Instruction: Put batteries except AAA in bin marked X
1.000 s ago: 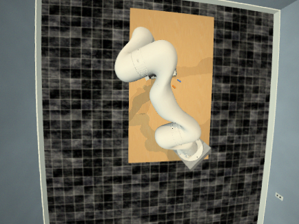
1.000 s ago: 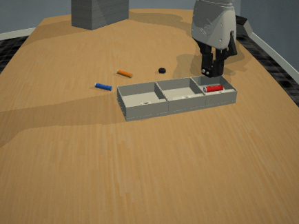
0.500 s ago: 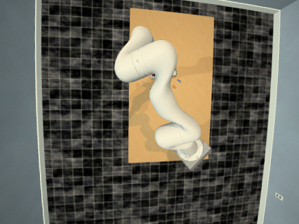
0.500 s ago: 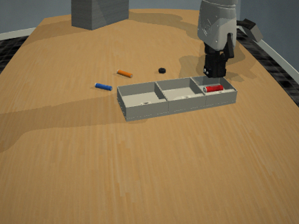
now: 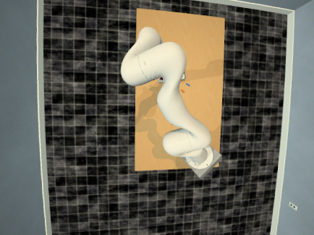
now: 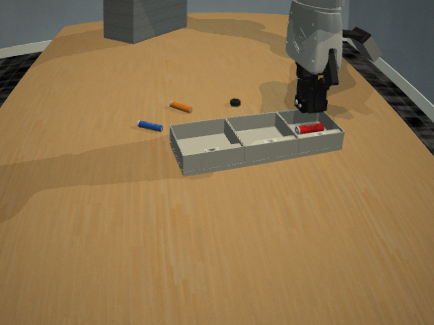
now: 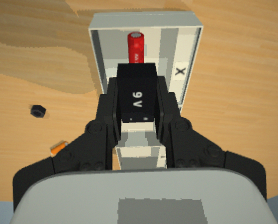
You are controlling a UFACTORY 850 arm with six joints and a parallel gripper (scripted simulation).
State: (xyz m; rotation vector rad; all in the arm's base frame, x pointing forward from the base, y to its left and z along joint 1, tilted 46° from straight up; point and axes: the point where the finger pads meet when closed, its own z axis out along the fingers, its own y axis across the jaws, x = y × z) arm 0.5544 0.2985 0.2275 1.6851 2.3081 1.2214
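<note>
Right now the red battery is 60 mm below my hand. Round my hand: grey bin row: 50 mm ahead, 70 mm to the right, 60 mm below; black hex nut: 80 mm behind, 130 mm to the right, 70 mm below; black 9 V battery: 10 mm to the right, 10 mm below.
</note>
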